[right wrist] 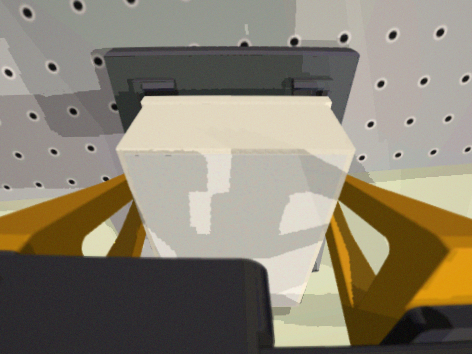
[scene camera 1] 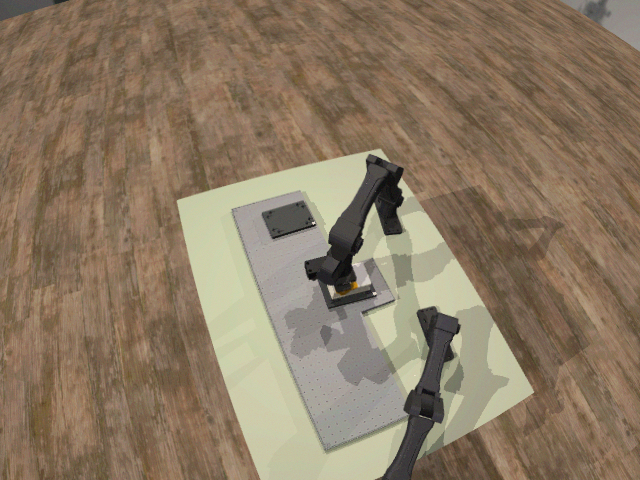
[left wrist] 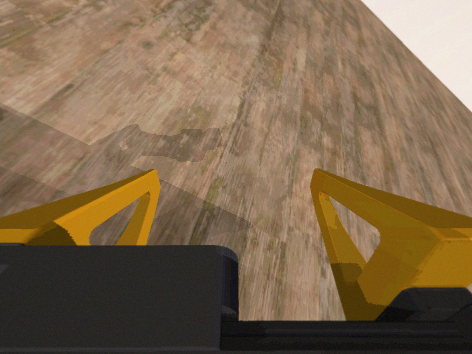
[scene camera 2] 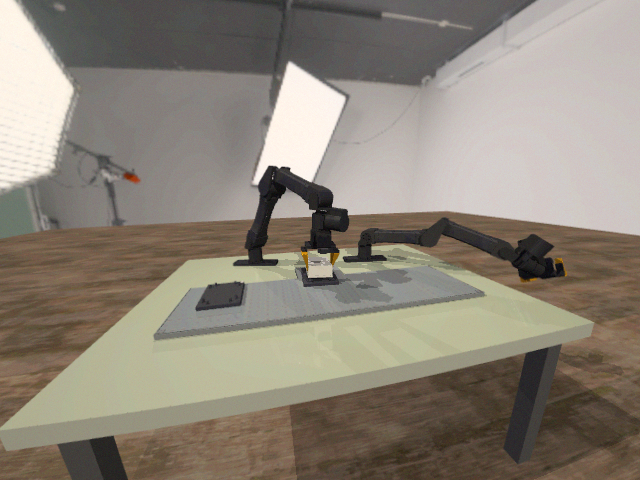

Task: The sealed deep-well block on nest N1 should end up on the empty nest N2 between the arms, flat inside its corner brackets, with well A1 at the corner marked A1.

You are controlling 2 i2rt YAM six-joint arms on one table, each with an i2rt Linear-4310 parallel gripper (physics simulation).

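Places are measured from the left arm's base along level axes (x back, y up, z left), in millimetres.
Where they show: left gripper, fingertip midpoint: (left wrist: 235, 177) (scene camera 2: 550, 275); right gripper, fingertip midpoint: (right wrist: 235, 175) (scene camera 1: 339, 283) (scene camera 2: 319, 270); left arm's base at its link origin: (scene camera 1: 434, 335) (scene camera 2: 364, 259); right arm's base at its link origin: (scene camera 1: 387, 213) (scene camera 2: 256, 263).
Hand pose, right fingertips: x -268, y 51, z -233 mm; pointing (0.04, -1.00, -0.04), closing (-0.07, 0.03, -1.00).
Each offset is from my right fingertips to the top centre of the thing. Level surfaces: height alone.
The white sealed deep-well block {dx +29, dy +29, dz -2 mm} (scene camera 1: 364, 283) (scene camera 2: 319, 270) (right wrist: 234, 168) stands upright on or just above the dark nest {dx +29, dy -20, dz -2 mm} (scene camera 1: 371, 296) (scene camera 2: 304, 280) (right wrist: 234, 64) between the arm bases; two of that nest's corner brackets show just past the block's far edge in the right wrist view. My right gripper (scene camera 1: 346, 286) (scene camera 2: 319, 260) (right wrist: 235, 175) reaches down from above and is shut on the block's two sides. The other dark nest {dx -103, dy -16, dz -311 mm} (scene camera 1: 289, 218) (scene camera 2: 221, 295) lies empty at the far end of the board. My left gripper (scene camera 2: 539, 273) (left wrist: 235, 177) is open and empty, stretched out past the table edge over the wooden floor.
A grey perforated board {dy -38 mm} (scene camera 1: 309, 333) (scene camera 2: 390, 290) carries both nests on the pale green table {dy -51 mm} (scene camera 1: 223, 295) (scene camera 2: 318, 371). The left arm (scene camera 1: 432, 371) reaches off the near end of the table. Both arm bases stand along the board's one long side.
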